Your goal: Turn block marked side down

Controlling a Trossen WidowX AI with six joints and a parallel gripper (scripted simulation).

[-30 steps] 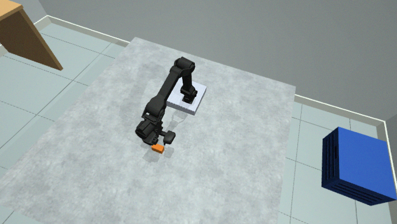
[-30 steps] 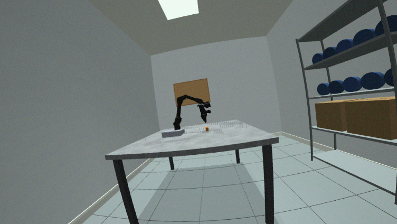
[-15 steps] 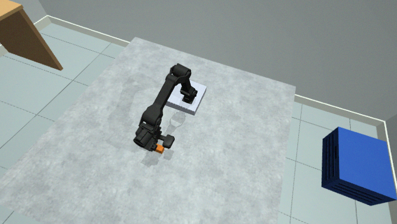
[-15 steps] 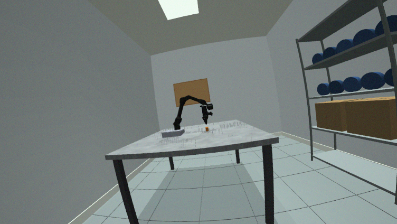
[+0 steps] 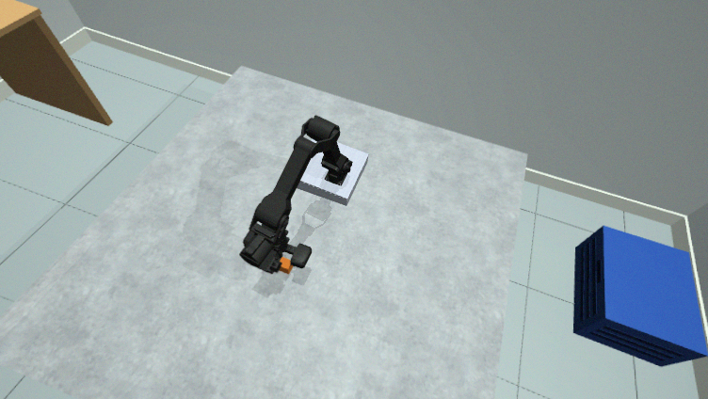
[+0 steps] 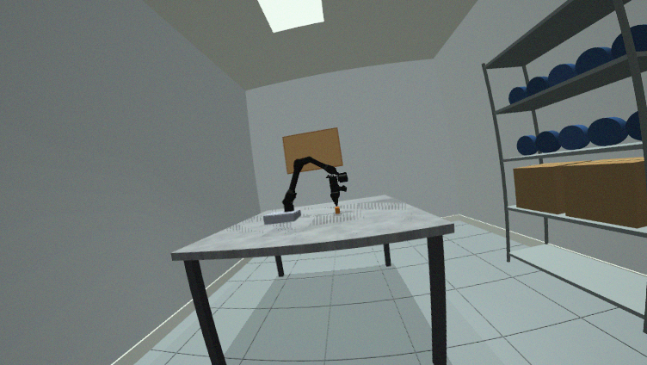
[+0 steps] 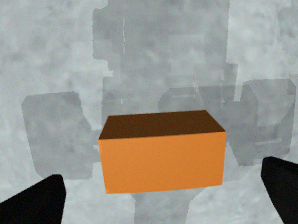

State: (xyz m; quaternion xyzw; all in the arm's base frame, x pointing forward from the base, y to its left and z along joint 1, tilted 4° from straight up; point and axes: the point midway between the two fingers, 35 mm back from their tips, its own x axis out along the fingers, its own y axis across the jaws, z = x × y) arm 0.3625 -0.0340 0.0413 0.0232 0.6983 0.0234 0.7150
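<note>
Right now the orange block is 10 mm behind my gripper tip and 40 mm below it.
</note>
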